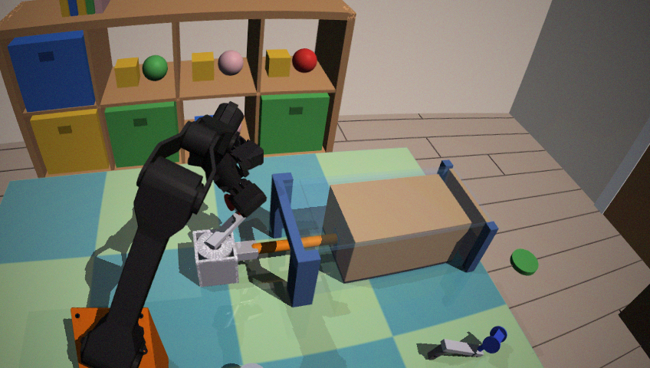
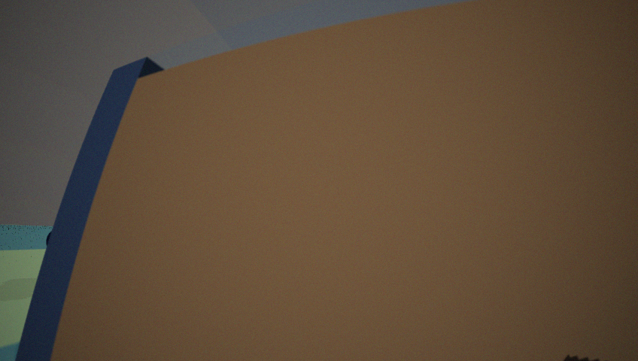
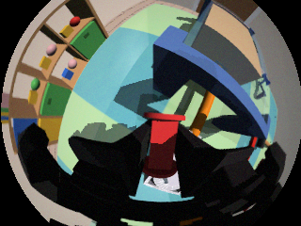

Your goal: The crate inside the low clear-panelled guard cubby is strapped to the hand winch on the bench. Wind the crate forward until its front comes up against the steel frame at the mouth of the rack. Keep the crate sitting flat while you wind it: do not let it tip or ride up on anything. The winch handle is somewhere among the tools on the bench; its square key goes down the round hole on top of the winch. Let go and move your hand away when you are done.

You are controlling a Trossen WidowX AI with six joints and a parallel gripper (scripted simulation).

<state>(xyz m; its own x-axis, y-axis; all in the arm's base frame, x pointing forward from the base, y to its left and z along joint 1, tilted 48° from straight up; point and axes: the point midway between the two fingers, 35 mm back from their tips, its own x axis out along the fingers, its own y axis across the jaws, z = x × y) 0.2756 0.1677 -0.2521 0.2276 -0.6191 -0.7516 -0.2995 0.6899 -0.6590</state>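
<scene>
The crank handle is 40 mm behind my gripper tip, 30 mm to the right of it and 30 mm below it. Round my gripper tip: blue frame: 70 mm ahead, 90 mm to the right, 30 mm below; red knob: 20 mm behind, 10 mm to the right; grey winch: 110 mm behind, 80 mm to the right, 100 mm below.
</scene>
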